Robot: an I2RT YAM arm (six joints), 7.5 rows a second.
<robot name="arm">
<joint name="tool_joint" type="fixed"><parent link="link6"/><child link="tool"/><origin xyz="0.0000 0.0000 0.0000" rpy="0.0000 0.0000 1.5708"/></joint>
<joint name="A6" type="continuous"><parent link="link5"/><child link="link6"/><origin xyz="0.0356 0.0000 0.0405" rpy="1.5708 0.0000 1.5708"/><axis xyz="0 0 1"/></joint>
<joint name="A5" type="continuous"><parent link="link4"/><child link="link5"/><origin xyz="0.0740 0.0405 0.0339" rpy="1.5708 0.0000 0.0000"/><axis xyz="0 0 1"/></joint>
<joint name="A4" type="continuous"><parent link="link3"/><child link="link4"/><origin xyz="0.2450 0.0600 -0.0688"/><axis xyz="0 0 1"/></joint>
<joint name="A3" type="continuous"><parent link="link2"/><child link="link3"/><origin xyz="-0.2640 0.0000 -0.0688" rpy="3.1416 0.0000 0.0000"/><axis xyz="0 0 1"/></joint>
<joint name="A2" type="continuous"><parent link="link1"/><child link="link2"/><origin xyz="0.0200 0.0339 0.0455" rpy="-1.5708 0.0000 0.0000"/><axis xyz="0 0 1"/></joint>
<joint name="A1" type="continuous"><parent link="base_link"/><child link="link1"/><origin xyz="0.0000 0.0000 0.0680"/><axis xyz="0 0 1"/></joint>
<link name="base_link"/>
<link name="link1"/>
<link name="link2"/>
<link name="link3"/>
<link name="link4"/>
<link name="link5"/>
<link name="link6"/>
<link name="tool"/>
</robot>
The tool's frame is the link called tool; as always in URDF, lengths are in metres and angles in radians. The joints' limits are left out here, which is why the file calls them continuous.
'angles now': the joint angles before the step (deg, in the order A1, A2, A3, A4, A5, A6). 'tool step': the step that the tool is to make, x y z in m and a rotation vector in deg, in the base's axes. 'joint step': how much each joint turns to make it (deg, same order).
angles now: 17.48 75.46 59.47 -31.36 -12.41 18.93
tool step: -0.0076 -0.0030 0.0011 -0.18 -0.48 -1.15
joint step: 0.01 -2.05 -1.36 -0.15 1.02 0.65
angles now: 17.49 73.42 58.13 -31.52 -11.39 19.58
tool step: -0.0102 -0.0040 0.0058 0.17 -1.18 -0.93
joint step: -0.07 -2.93 -1.03 -0.63 0.74 0.50
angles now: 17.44 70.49 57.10 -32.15 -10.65 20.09
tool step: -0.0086 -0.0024 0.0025 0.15 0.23 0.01
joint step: 0.05 -1.99 -0.66 -1.48 -0.12 0.18
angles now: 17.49 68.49 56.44 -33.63 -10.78 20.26
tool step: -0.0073 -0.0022 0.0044 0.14 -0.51 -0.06
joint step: 0.03 -1.89 -0.30 -1.06 0.08 0.05
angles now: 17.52 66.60 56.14 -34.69 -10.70 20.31
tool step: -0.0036 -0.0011 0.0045 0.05 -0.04 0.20
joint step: -0.02 -0.80 0.55 -1.32 -0.18 -0.13
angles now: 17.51 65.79 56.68 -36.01 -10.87 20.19
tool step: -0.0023 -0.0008 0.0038 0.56 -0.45 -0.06
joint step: -0.06 -0.69 0.27 -0.31 -0.28 0.29
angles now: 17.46 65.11 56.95 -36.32 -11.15 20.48
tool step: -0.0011 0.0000 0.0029 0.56 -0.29 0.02
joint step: 0.04 -0.34 0.31 -0.14 -0.30 0.34
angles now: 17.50 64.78 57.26 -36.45 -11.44 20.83
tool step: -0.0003 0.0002 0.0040 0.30 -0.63 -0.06
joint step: 0.07 -0.19 0.59 -0.05 0.03 0.16
